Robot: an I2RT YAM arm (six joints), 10 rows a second.
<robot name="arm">
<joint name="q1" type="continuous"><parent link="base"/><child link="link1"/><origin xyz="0.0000 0.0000 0.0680" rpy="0.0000 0.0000 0.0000"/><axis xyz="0 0 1"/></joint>
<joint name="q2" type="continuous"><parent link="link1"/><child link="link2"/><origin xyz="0.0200 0.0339 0.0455" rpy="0.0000 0.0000 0.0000"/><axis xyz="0 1 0"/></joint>
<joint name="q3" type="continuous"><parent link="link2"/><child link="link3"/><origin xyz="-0.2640 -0.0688 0.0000" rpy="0.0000 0.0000 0.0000"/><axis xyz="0 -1 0"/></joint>
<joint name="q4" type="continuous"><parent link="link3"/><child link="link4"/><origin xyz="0.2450 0.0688 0.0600" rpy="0.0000 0.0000 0.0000"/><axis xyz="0 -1 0"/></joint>
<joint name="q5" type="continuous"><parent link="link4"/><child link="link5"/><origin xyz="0.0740 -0.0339 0.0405" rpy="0.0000 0.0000 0.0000"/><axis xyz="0 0 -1"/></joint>
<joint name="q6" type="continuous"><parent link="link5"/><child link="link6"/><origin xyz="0.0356 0.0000 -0.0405" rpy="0.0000 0.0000 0.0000"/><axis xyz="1 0 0"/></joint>
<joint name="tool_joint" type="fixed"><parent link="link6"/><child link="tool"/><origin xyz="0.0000 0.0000 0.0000" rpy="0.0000 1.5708 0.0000"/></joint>
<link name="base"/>
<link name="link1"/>
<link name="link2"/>
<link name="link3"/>
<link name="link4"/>
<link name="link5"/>
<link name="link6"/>
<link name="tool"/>
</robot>
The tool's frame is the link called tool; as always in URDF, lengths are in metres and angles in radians. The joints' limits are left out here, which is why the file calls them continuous.
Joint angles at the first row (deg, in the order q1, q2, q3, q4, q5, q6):
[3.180 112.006 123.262 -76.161 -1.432 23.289]
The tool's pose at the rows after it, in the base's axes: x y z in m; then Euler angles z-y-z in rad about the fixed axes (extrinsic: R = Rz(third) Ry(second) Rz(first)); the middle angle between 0 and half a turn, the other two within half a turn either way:
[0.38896 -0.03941 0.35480 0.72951 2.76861 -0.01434]
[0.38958 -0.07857 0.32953 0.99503 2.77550 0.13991]
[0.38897 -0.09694 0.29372 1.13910 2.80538 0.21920]
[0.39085 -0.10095 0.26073 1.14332 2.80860 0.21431]
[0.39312 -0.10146 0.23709 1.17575 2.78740 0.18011]
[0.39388 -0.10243 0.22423 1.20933 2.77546 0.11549]
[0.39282 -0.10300 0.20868 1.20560 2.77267 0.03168]
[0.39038 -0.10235 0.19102 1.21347 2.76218 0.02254]
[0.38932 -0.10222 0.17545 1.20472 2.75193 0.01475]
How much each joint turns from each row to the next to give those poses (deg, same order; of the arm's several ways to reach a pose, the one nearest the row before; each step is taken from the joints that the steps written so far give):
[-9.136 0.023 -1.965 -1.814 -0.437 13.726]
[-6.076 0.065 -5.837 4.416 -5.180 1.180]
[-2.733 0.022 -7.997 5.462 -1.661 1.070]
[-0.480 0.021 -7.478 7.301 0.022 0.023]
[0.022 0.064 -5.466 6.930 0.087 3.935]
[-0.022 0.045 -3.016 4.197 0.940 5.529]
[0.022 0.065 -3.563 4.327 1.596 4.372]
[0.000 0.089 -4.086 4.809 0.022 1.005]
[-0.022 0.546 -3.015 4.173 0.000 -0.044]

